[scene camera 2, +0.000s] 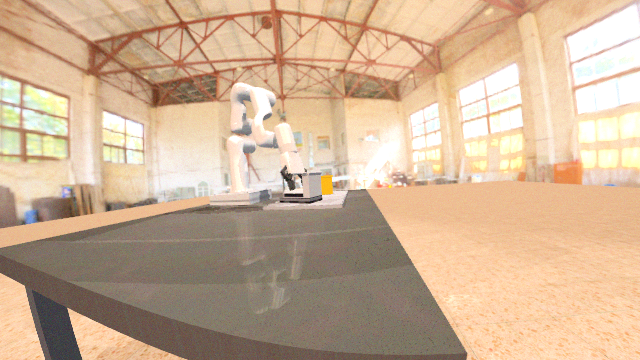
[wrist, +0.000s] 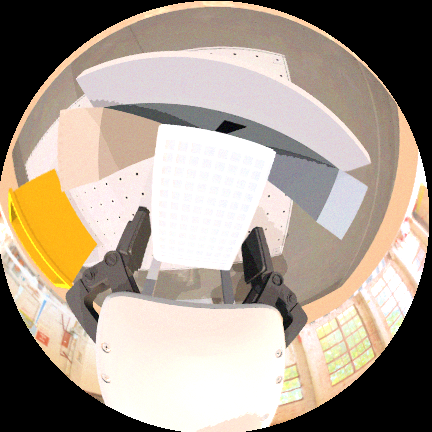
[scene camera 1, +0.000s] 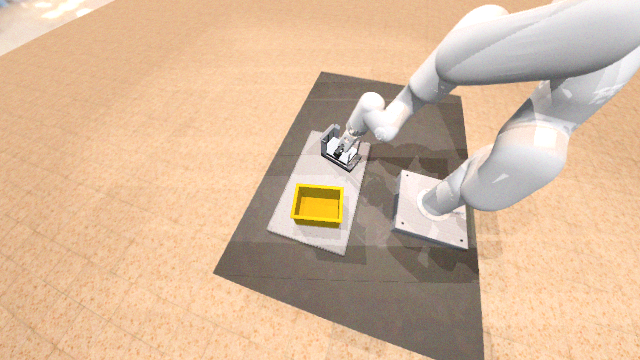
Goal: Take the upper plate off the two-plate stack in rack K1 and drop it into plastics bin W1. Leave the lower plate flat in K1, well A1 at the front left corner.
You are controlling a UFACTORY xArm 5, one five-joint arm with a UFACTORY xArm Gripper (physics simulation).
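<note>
The white upper plate (wrist: 210, 200) lies in rack K1 (scene camera 1: 325, 144) (scene camera 2: 312, 187) (wrist: 215, 77), with its grid of wells facing up. The lower plate cannot be told apart beneath it. The tall grey rack wall stands along one end of the plate. My gripper (scene camera 1: 339, 151) (scene camera 2: 294, 183) (wrist: 199, 227) is open and empty, low over the rack. In the wrist view its dark fingers stand on either side of the near part of the plate; whether they touch it cannot be told. The yellow plastics bin W1 (scene camera 1: 318, 223) (scene camera 2: 326, 185) (wrist: 55, 230) stands beside the rack; its inside looks empty.
The rack and bin stand on a pale perforated board (scene camera 1: 285, 220) (scene camera 2: 337, 201) (wrist: 112, 200) on the dark table (scene camera 1: 280, 265) (scene camera 2: 240, 285). Lower corner pieces (wrist: 130, 145) (wrist: 300, 192) rise at both sides of the rack. The arm's base plate (scene camera 1: 410, 220) (scene camera 2: 240, 198) is bolted nearby.
</note>
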